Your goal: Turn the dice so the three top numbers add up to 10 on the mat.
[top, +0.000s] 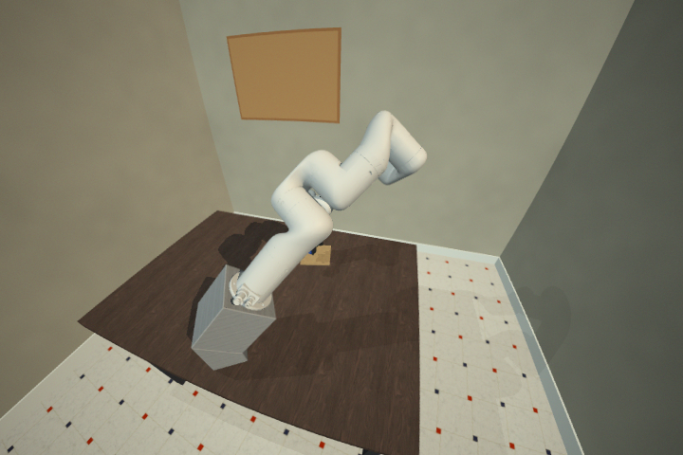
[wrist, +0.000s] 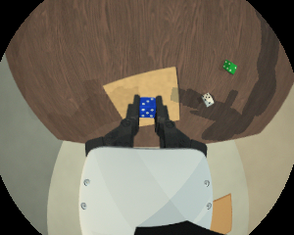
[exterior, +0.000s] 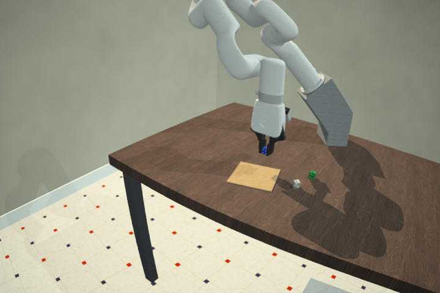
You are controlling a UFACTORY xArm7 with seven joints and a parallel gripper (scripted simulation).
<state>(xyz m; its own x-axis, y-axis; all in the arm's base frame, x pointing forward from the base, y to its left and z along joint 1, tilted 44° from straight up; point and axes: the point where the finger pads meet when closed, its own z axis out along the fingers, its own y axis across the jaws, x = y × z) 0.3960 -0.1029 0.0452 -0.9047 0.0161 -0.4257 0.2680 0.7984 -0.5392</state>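
The tan mat lies 5 cm ahead of my hand, 1 cm to the right of it and 8 cm below it. Round my hand: green die: 2 cm behind, 17 cm to the left, 7 cm below; then white die: 6 cm ahead, 12 cm to the left, 7 cm below; then blue die: 1 cm below.
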